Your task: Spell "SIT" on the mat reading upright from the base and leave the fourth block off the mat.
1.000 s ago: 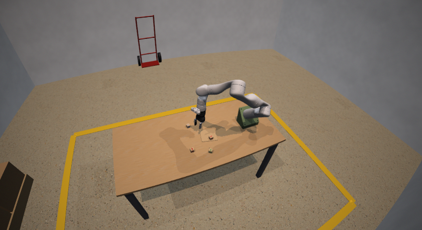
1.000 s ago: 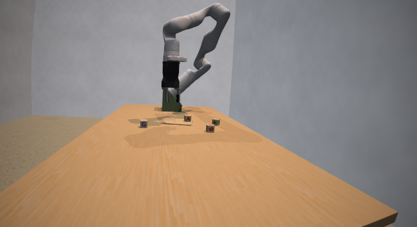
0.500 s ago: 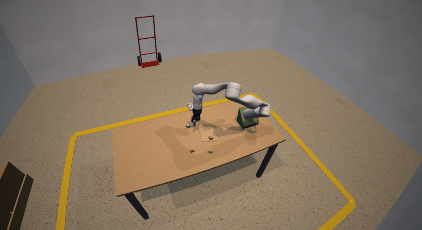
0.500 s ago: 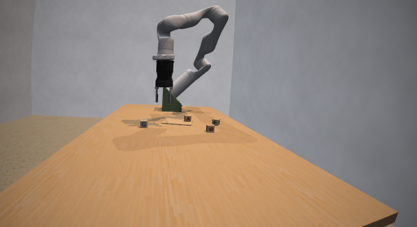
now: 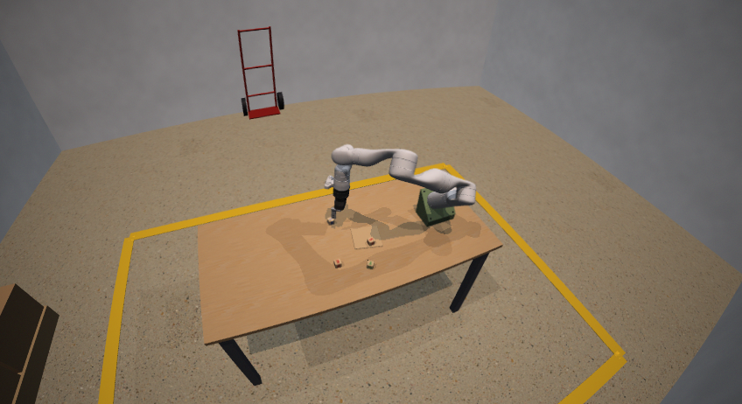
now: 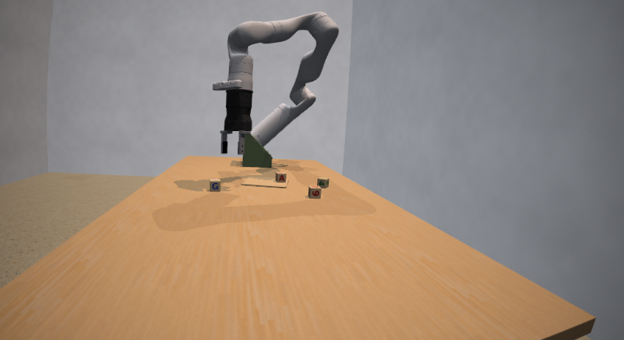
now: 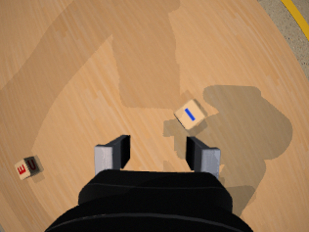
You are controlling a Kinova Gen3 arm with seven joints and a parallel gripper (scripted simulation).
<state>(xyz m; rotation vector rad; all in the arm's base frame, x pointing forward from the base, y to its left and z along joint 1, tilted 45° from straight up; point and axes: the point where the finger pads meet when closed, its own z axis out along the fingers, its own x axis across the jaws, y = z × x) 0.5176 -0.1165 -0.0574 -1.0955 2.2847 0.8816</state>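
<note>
The blue-marked block lies 10 mm ahead of my hand, 50 mm to the right of it and 110 mm below it. The rest, counted from my hand: green-marked block (50 mm behind, 290 mm to the left, 110 mm below); then tan mat (120 mm behind, 120 mm to the left, 120 mm below); then E block (80 mm ahead, 220 mm to the left, 110 mm below).
</note>
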